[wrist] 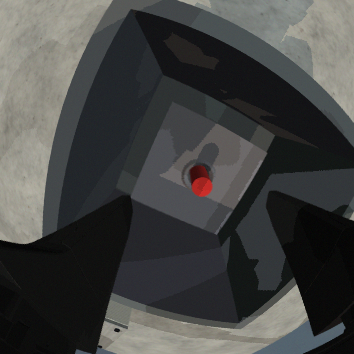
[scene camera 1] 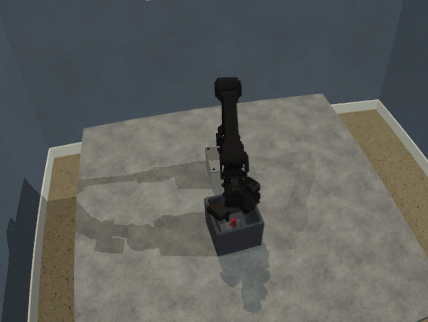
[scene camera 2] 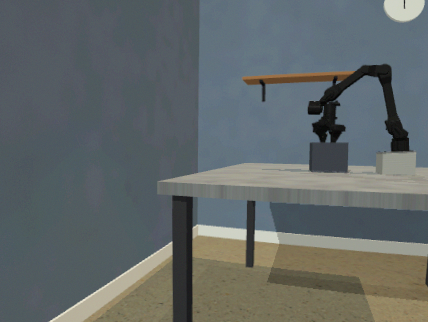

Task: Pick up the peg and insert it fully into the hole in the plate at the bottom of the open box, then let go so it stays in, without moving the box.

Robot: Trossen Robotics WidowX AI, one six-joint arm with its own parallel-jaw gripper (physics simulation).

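Seen in the pictures: gripper, between the fingertips: [wrist: 201, 201] [scene camera 1: 235, 214]; arm's base, origin of its link: [scene camera 2: 400, 151].
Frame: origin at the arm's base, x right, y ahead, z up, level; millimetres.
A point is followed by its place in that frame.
Note:
The red peg [scene camera 1: 233, 221] {x 87, y 313, z -16 mm} [wrist: 201, 186] {x 84, y 307, z -13 mm} stands nearly upright in the round hole of the grey plate [wrist: 155, 185] {x 55, y 283, z -43 mm} at the bottom of the box. Its top sticks up above the plate; how deep its lower end sits is hidden. The dark grey open box [scene camera 1: 240, 240] {x 87, y 386, z -32 mm} [scene camera 2: 328, 157] {x 5, y 315, z -32 mm} [wrist: 85, 135] {x 15, y 321, z 25 mm} stands upright on the table. My gripper [scene camera 1: 234, 206] {x 79, y 310, z 17 mm} [scene camera 2: 329, 141] {x 79, y 310, z 17 mm} [wrist: 201, 201] {x 79, y 310, z 17 mm} is open and empty, pointing down, with its fingertips around the height of the box rim. In the wrist view the fingers are wide apart, one on each side and clear of the peg.
The box walls surround the plate on all sides. The light grey base block [scene camera 1: 212, 160] {x 68, y 21, z -3 mm} [scene camera 2: 395, 163] {x -49, y 40, z -52 mm} of the arm stands behind the box on the grey table [scene camera 1: 150, 280] {x 416, y 406, z -101 mm} [scene camera 2: 280, 190] {x -593, y 543, z -109 mm}. An orange shelf [scene camera 2: 300, 78] hangs on the back wall.

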